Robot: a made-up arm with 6 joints. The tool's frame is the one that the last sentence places.
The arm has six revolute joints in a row. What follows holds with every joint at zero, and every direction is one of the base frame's.
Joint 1 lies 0.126 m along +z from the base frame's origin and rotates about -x.
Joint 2 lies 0.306 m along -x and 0.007 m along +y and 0.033 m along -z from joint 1 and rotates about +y.
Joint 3 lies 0.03 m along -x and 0.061 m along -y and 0.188 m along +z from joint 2 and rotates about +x.
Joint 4 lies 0.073 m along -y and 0.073 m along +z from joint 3 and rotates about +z.
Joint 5 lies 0.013 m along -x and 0.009 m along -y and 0.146 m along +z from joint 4 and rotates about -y.
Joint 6 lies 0.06 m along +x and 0.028 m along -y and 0.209 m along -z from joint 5 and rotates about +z.
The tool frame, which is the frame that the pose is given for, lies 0.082 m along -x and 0.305 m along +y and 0.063 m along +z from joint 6; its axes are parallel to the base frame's.
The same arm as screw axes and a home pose.
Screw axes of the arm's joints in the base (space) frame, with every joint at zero. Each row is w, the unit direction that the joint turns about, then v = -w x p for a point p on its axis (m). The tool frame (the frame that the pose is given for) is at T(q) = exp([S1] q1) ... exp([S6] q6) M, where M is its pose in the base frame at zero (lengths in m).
S1: w -1 0 0 v 0 -0.126 0
S2: w 0 1 0 v -0.093 0 -0.306
S3: w 1 0 0 v 0 0.281 0.054
S4: w 0 0 1 v -0.127 0.336 0
S5: w 0 -1 0 v 0.5 0 0.349
S6: w 0 0 1 v -0.164 0.289 0
M: xyz -0.371 0.141 0.354 (m) rpy 0 0 0 (deg, as in URDF)

